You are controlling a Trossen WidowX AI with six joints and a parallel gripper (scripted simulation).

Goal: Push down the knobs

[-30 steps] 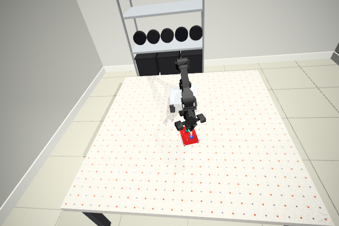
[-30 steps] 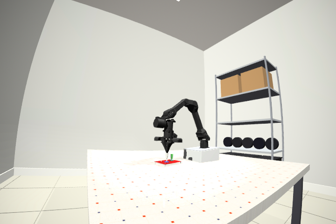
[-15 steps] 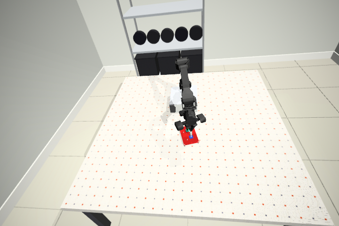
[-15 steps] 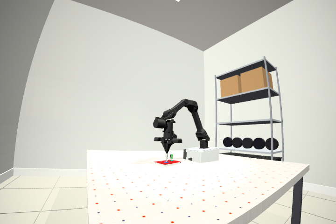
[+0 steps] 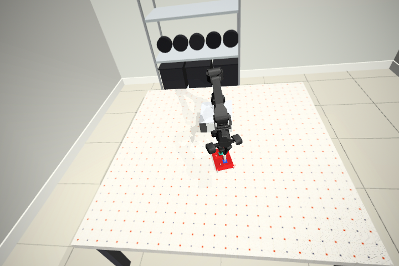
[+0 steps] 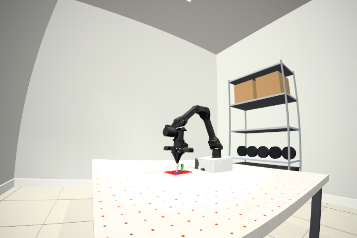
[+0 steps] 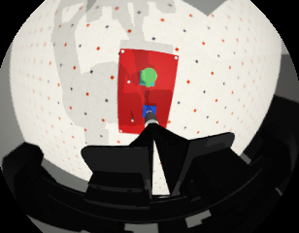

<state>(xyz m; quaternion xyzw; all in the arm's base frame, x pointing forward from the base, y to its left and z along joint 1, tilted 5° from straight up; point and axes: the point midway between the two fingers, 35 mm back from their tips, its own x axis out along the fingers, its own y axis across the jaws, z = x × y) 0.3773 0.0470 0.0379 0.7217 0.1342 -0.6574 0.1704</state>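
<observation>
The pale knob is 2 cm below my gripper tip. Also, from my gripper tip: green knob: 5 cm behind, 3 cm to the right, 2 cm below.
</observation>
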